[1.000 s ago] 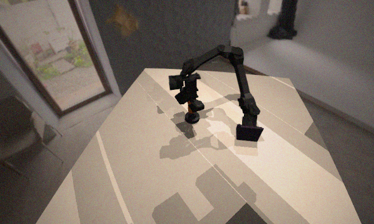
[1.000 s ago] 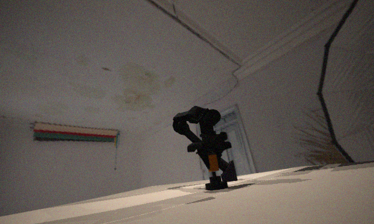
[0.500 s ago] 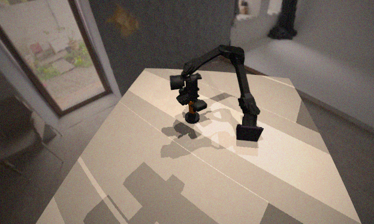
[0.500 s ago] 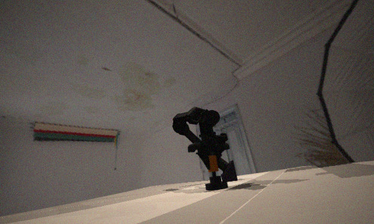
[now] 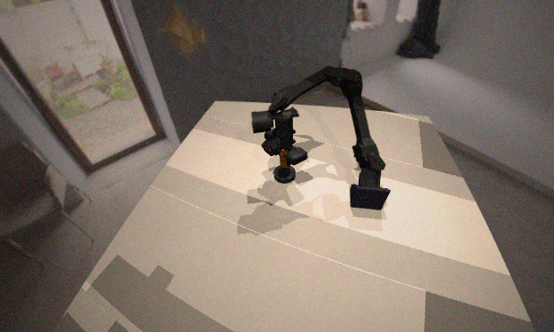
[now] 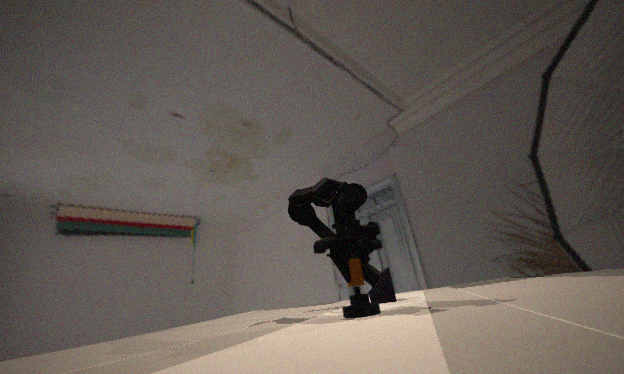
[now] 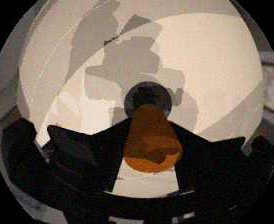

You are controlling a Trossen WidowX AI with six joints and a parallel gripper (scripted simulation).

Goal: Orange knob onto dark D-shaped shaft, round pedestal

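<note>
Now: gripper tip 4 cm above the round dark pedestal. From my gripper tip the other things lie so: orange knob 2 cm above.
</note>
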